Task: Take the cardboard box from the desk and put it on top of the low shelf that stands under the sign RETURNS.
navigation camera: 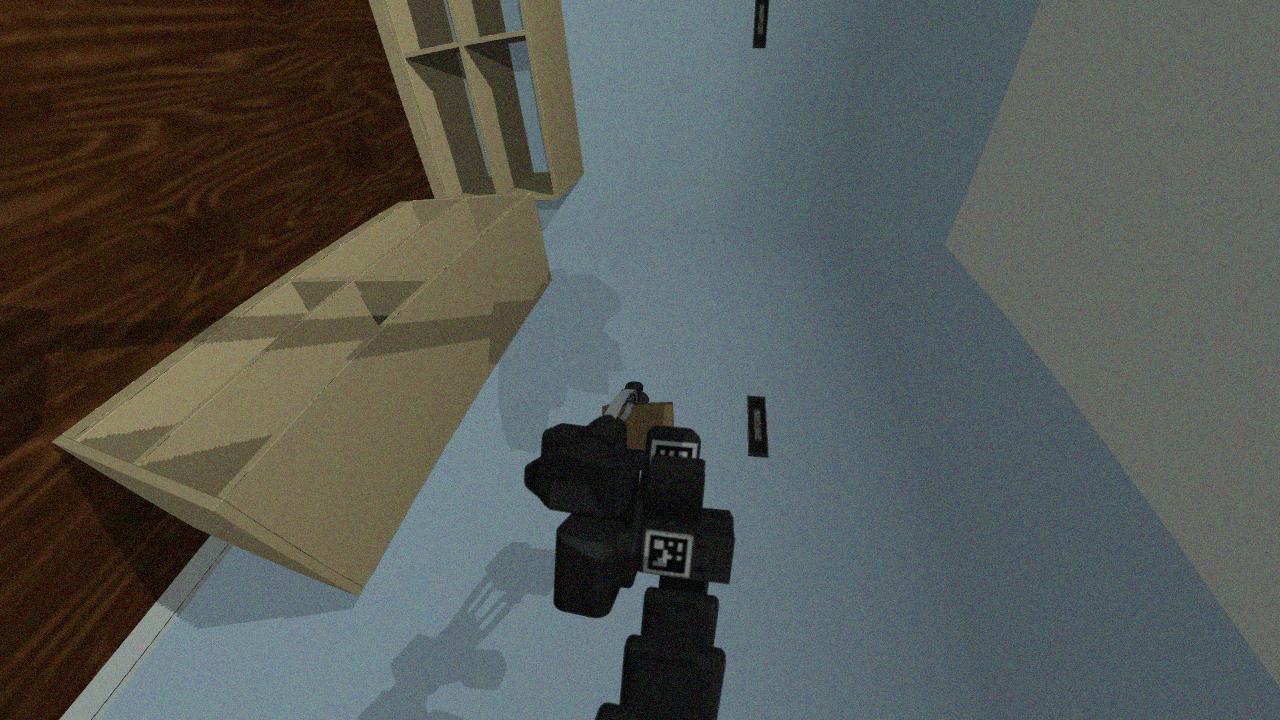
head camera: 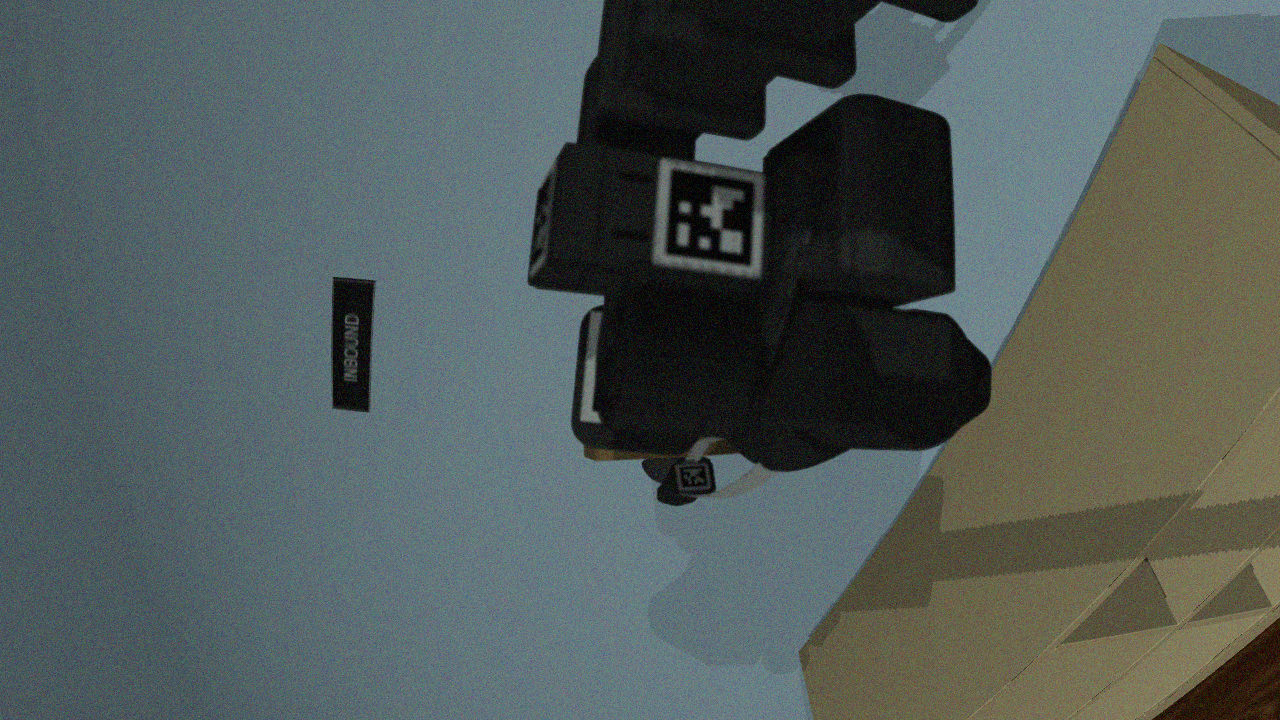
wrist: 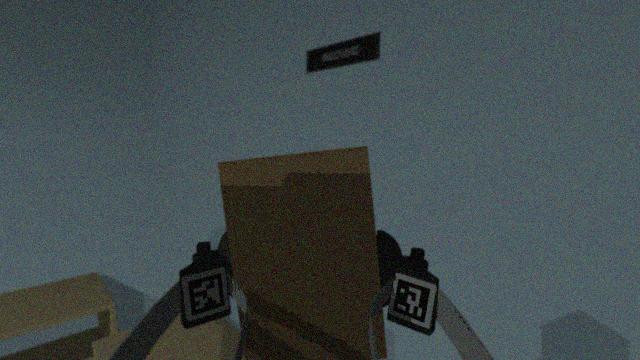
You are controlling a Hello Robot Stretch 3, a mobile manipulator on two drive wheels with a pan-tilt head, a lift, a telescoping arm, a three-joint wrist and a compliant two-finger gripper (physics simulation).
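Frame: origin at the robot's base, x ahead, y left, z up, level; millimetres.
Seen in the pictures: gripper, between the fingertips: (navigation camera: 633, 424).
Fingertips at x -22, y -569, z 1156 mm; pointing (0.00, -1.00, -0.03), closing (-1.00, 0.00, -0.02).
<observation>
A point is followed by its place in that frame.
The cardboard box (head camera: 617, 453) {z 1201, x 10, y -518 mm} (navigation camera: 653, 419) {z 1190, x -6, y -517 mm} (wrist: 300, 215) is brown and held up in the air in front of the blue wall; the arm hides most of it in the head view. My gripper (wrist: 311, 252) {z 1156, x -22, y -569 mm} is shut on it, with one finger pressed on each side in the wrist view. A sign reading INBOUND (head camera: 353, 344) {z 1397, x -77, y -1077 mm} is on the wall in the head view. A long beige shelf (head camera: 1118, 313) {z 610, x -161, y -705 mm} (navigation camera: 429, 394) {z 610, x -48, y -808 mm} stands below that sign. The navigation view also shows a second sign (navigation camera: 759, 22) {z 1395, x 1426, y -1324 mm}, its lettering unreadable, and a second beige shelf (navigation camera: 563, 107) {z 610, x 1109, y -1389 mm} with open compartments below it.
The two shelves stand close together, end to end, along the blue wall (head camera: 179, 268) {z 1627, x -140, y -1016 mm} (navigation camera: 850, 358) {z 1715, x 136, y -1295 mm}. The wooden floor (navigation camera: 223, 116) {z 0, x 626, y -577 mm} lies in front of them. The arm (head camera: 680, 80) {z 1254, x -89, y -247 mm} (navigation camera: 671, 671) {z 1249, x -87, y -200 mm} reaches past the long shelf and casts shadows on the wall and shelf. The ceiling (navigation camera: 1163, 223) {z 2437, x 528, y -947 mm} shows at right.
</observation>
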